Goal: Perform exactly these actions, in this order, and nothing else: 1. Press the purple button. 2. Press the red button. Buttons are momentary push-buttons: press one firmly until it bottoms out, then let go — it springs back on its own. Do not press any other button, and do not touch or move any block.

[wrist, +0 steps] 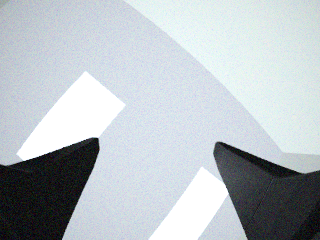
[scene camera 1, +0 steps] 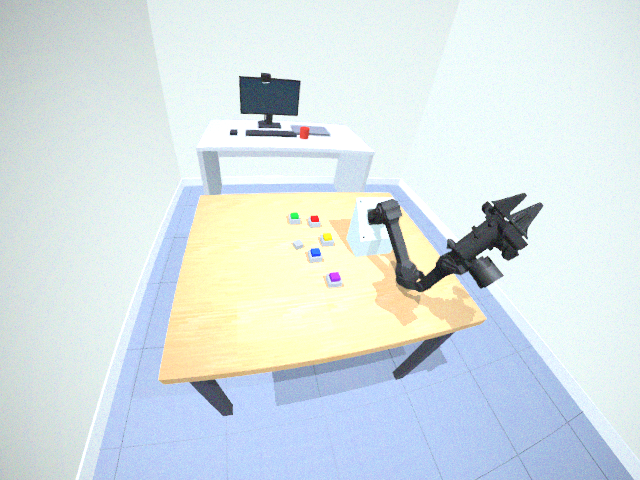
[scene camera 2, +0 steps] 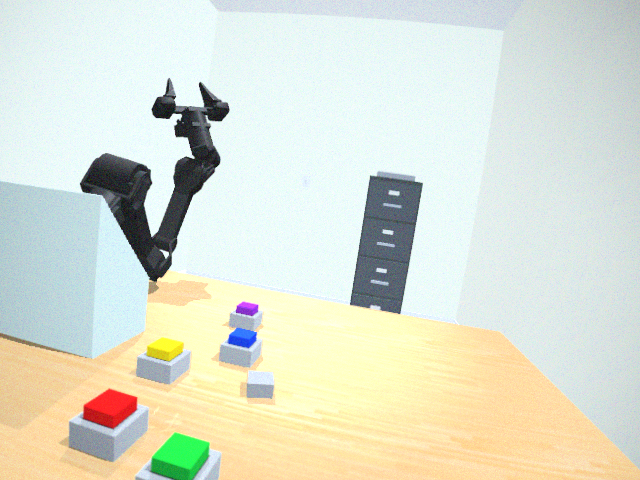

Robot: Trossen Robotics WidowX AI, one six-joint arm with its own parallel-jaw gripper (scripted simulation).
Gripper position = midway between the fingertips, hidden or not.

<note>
My gripper (scene camera 1: 533,198) is open, holding nothing. Further things: a small grey block (scene camera 2: 260,384) and a red button (scene camera 2: 110,408).
My gripper shows as well in the wrist view (wrist: 157,146) and in scene camera 2 (scene camera 2: 184,80). The wrist view misses the small grey block: it is out of frame.
</note>
